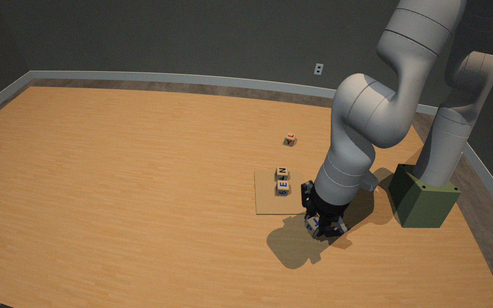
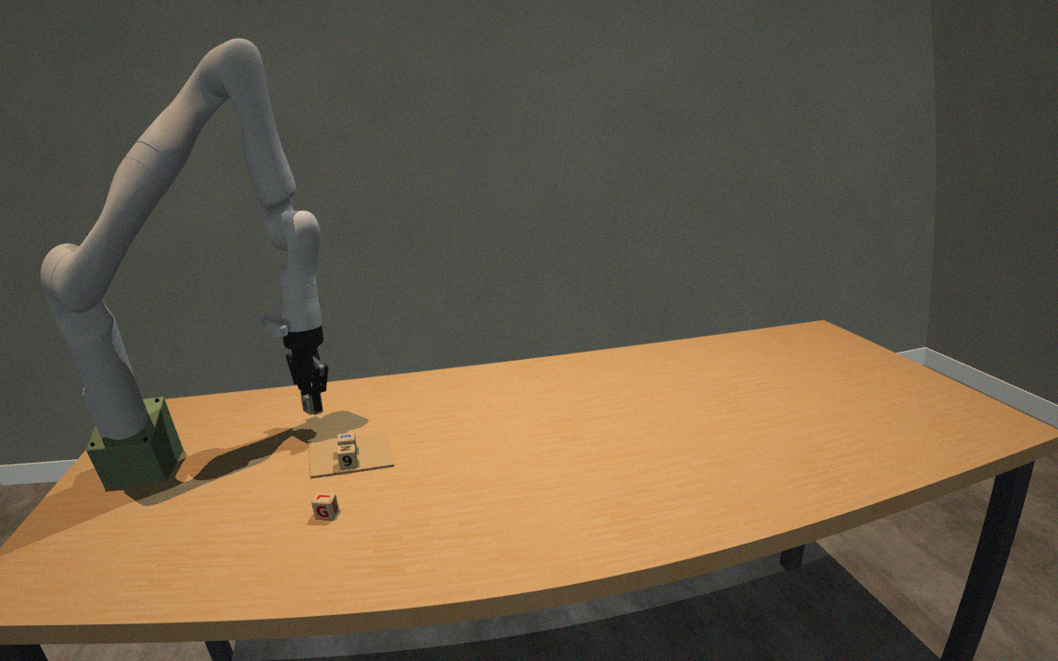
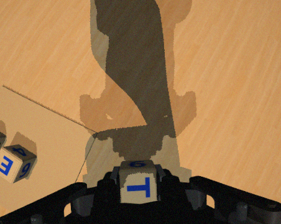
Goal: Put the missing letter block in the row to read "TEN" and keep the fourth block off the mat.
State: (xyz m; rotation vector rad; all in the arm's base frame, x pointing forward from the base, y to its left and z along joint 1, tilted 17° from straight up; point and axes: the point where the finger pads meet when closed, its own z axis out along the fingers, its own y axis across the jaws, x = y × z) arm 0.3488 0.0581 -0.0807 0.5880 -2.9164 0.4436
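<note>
The E block lies 50 mm ahead of my hand, 130 mm to the right of it and 40 mm below it. From my hand the other things lie so: N block 40 mm ahead, 180 mm to the right, 40 mm below; tan mat 50 mm ahead, 130 mm to the right, 60 mm below.
</note>
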